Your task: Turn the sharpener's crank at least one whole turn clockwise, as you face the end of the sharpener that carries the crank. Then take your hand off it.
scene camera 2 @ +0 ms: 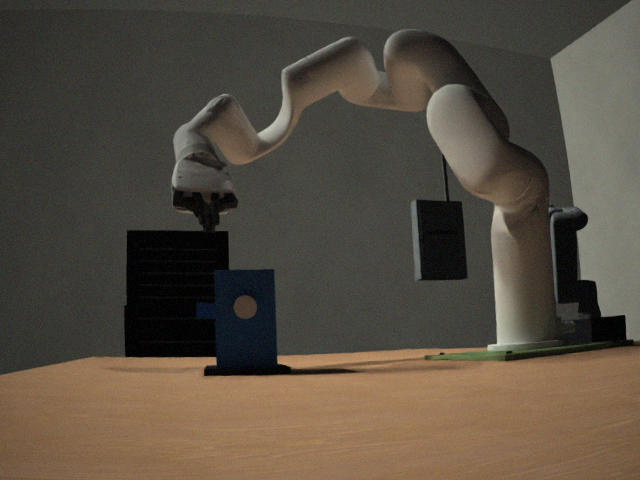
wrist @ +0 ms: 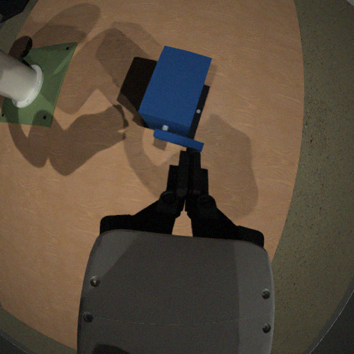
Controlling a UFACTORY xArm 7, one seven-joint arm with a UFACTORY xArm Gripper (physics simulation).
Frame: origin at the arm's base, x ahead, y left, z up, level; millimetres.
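Seen in the pictures: gripper, fingertip midpoint: (scene camera 2: 210, 225); arm's base at its link origin: (scene camera 2: 527, 348).
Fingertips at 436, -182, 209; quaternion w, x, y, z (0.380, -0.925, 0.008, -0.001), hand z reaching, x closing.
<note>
Offsets run from my fingertips to a thing's top centre, as dx, dy, dz. "spot": to the spot under its first point. Level surfaces: height alone.
The blue sharpener @[spot: -8, +170, -175] (scene camera 2: 245, 341) (wrist: 175, 85) stands upright on its dark base @[spot: -6, +180, -210] (scene camera 2: 247, 370), with a round tan spot on the side facing scene camera 2. Its blue crank @[-10, +36, -118] (scene camera 2: 205, 310) (wrist: 178, 140) is on the left side in scene camera 2, and shows as a bar across the near end in the wrist view. A small brownish patch beside the bar may be its handle; I cannot tell. My gripper (scene camera 2: 208, 226) (wrist: 187, 163) is shut and empty. In scene camera 2 its tips are above the sharpener's top and left of its body, apart from the crank.
The wooden table @[dz -216] (scene camera 2: 320, 423) (wrist: 75, 220) bears the green mounting plate (scene camera 2: 465, 355) (wrist: 61, 75) of the arm, right of the sharpener in scene camera 2. A dark slatted cabinet (scene camera 2: 173, 284) stands behind the sharpener. A grey box (scene camera 2: 439, 240) hangs in the background.
</note>
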